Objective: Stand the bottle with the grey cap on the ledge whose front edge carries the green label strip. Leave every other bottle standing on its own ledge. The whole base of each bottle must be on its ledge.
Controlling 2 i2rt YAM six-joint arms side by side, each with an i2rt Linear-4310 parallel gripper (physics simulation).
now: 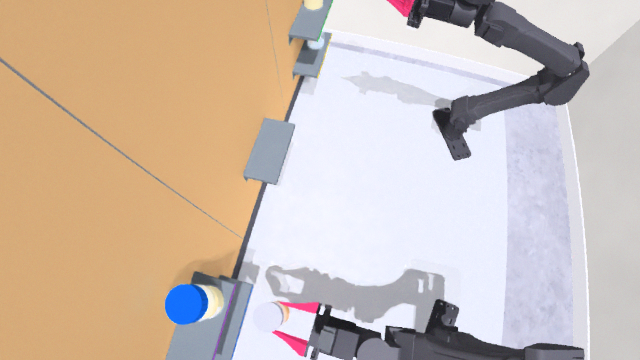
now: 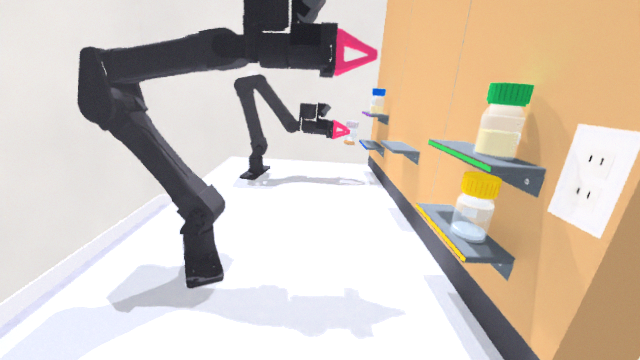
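Pixels of known places: left gripper, fingertip midpoint: (image 1: 275, 316) (image 2: 349, 131); right gripper, fingertip midpoint: (image 2: 377, 55); left arm's base at its link origin: (image 2: 255, 172); right arm's base at its link origin: (image 1: 450, 133) (image 2: 201, 256).
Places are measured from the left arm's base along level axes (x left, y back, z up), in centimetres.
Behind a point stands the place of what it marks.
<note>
The grey-capped bottle (image 1: 268, 317) @(x 9.2, y -40.9, z 25.8 cm) (image 2: 353, 135) @(x 6.8, y -42.2, z 20.0 cm), with orange contents at its bottom, is upright between the fingers of my left gripper (image 2: 348, 131) @(x 9.0, y -40.2, z 21.4 cm), which is shut on it. It hangs in front of the blue-strip ledge (image 1: 242, 311) @(x 12.3, y -47.7, z 15.5 cm) (image 2: 370, 145) @(x 11.4, y -50.1, z 15.5 cm), clear of it. The green-strip ledge (image 1: 309, 26) @(x -56.0, y -64.0, z 29.5 cm) (image 2: 525, 171) @(x -71.3, y -68.8, z 29.0 cm) carries a green-capped bottle (image 1: 313, 4) @(x -62.4, y -65.9, z 31.7 cm) (image 2: 501, 125) @(x -67.4, y -66.0, z 34.3 cm). A yellow-capped bottle (image 1: 316, 44) @(x -62.5, y -65.1, z 17.7 cm) (image 2: 472, 215) @(x -67.5, y -65.4, z 20.2 cm) stands on the yellow-strip ledge (image 1: 306, 69) @(x -53.6, y -64.2, z 15.5 cm) (image 2: 436, 215) @(x -58.4, y -62.9, z 15.5 cm) below. A blue-capped bottle (image 1: 186, 304) @(x 10.6, y -50.4, z 40.0 cm) (image 2: 378, 102) @(x 8.0, y -51.1, z 34.5 cm) stands on the purple-strip ledge (image 1: 192, 345) (image 2: 383, 119). My right gripper (image 2: 376, 53) @(x -57.2, y -47.7, z 43.9 cm) is shut and empty, high up.
A bare grey ledge (image 1: 270, 150) @(x -22.0, y -57.7, z 22.5 cm) (image 2: 400, 148) @(x -27.8, y -58.1, z 22.5 cm) without a visible strip is on the tan wall (image 1: 125, 75) @(x -8.2, y -59.4, z 61.0 cm) (image 2: 425, 60) @(x -21.7, y -62.1, z 47.9 cm) between the two ledge pairs. A white outlet plate (image 2: 595, 175) @(x -76.7, y -72.9, z 30.5 cm) is on the wall beside the green-strip ledge. The purple-strip ledge is above the blue-strip one.
</note>
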